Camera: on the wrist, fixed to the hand. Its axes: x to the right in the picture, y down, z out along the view.
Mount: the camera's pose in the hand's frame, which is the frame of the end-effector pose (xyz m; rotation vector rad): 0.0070 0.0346 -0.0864 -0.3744 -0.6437 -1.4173
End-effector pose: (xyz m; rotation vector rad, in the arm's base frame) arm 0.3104 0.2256 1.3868 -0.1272 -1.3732 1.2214
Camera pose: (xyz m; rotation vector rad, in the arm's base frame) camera 0.3558 0.2940 1.3424 0.9122 -1.6656 -0.2353
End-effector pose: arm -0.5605 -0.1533 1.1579 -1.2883 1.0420 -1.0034
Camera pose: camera -0.6427 -0.1798 1.1225 -2.5197 -0.3755 -1.2137
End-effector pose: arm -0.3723 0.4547 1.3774 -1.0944 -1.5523 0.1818
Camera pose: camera -0.2806 0.4409 1.3875 0.0598 -2.6514 -0.8178
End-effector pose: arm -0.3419 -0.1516 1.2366 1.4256 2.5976 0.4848
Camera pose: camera -0.3417 -0.1468 1.3298 -0.4483 2.0862 0.1859
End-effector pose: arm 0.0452 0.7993 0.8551 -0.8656 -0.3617 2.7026
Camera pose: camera 0.0847 0.7825 0.7722 0.2715 -1.0985 1.4524
